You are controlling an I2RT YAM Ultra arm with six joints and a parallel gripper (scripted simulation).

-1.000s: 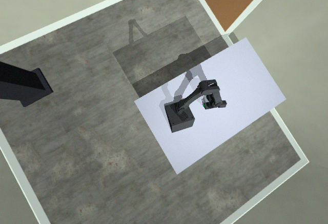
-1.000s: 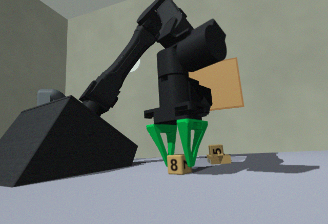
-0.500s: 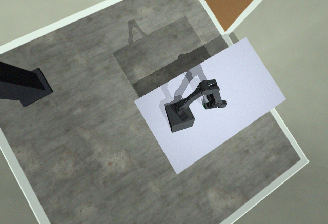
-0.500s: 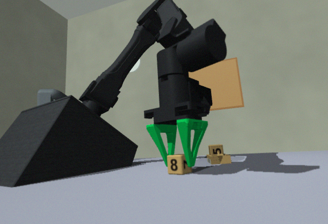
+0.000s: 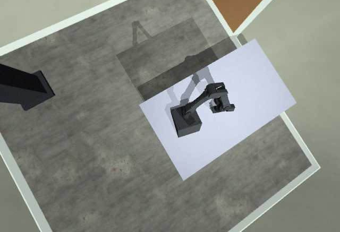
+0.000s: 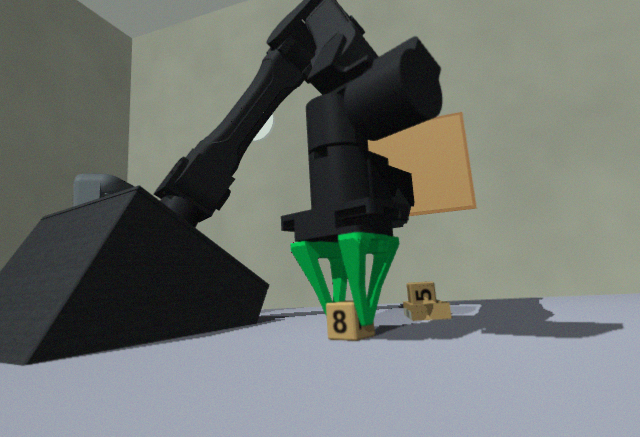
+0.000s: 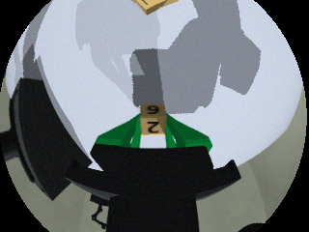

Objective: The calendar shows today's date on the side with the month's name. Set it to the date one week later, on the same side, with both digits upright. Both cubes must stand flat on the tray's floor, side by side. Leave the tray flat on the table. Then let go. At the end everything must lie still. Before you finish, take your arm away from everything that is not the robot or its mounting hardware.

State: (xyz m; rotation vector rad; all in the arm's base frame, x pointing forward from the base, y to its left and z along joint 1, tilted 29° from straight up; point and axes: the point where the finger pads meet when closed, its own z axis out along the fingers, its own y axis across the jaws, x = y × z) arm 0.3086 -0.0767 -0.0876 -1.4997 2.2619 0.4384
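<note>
Right now the wooden cube is right at my hand. From my hand the other things lie so: wooden tray (50 mm ahead, 160 mm to the left, 10 mm below).
</note>
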